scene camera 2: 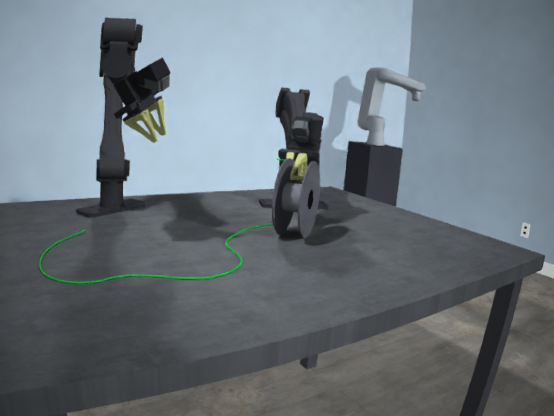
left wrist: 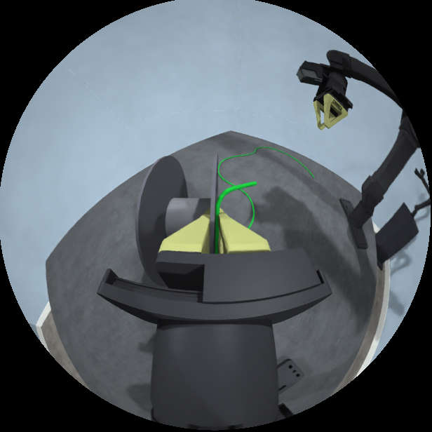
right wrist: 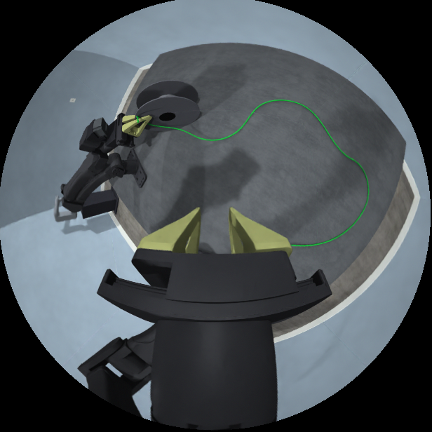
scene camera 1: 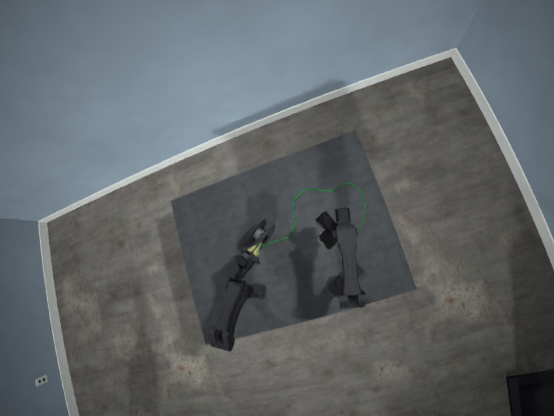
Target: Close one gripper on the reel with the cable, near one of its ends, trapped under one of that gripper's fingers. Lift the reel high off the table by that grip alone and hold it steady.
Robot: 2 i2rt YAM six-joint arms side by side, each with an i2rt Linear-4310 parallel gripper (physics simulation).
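Frame: origin at the left arm's base, x ahead, y left, z up, level; millimetres.
Seen in the pictures: left gripper, fingertip midpoint: [scene camera 2: 288, 177] [scene camera 1: 260, 242]; right gripper, fingertip midpoint: [scene camera 2: 159, 138] [scene camera 1: 320, 237]; left arm's base at its link origin: [scene camera 1: 248, 290]; right arm's base at its link origin: [scene camera 2: 111, 209].
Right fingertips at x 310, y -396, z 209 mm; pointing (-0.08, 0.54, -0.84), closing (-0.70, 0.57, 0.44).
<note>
Offsets run from my right fingertips to a thing's middle. "*": to the spot under its first point. Level surfaces: height alone.
The grey reel {dx -3, dy +315, dz -121 mm} [scene camera 1: 248, 236] [scene camera 2: 291, 197] [left wrist: 186, 215] [right wrist: 187, 114] stands upright at table level. My left gripper [scene camera 1: 257, 246] [scene camera 2: 298, 175] [left wrist: 214, 212] [right wrist: 150, 114] is shut on the top of one reel flange. In the left wrist view, the green cable [left wrist: 235, 187] runs along that flange's outer face, under the finger on the right, and a short end sticks out past the fingertips. The rest of the cable {* dx +118, dy +154, dz -207 mm} [scene camera 1: 294, 215] [scene camera 2: 241, 261] [right wrist: 212, 140] curves over the table. My right gripper [scene camera 1: 320, 239] [scene camera 2: 160, 138] [left wrist: 322, 127] [right wrist: 214, 212] is slightly open, empty, above the table and away from the reel.
The dark table {dz -209 mm} [scene camera 1: 210, 215] [scene camera 2: 400, 260] carries both arms, and its edge shows at the front in scene camera 2. A light grey arm [scene camera 2: 372, 100] on a dark pedestal [scene camera 2: 372, 170] stands beyond the table. The loose cable lies in wide bends across the table.
</note>
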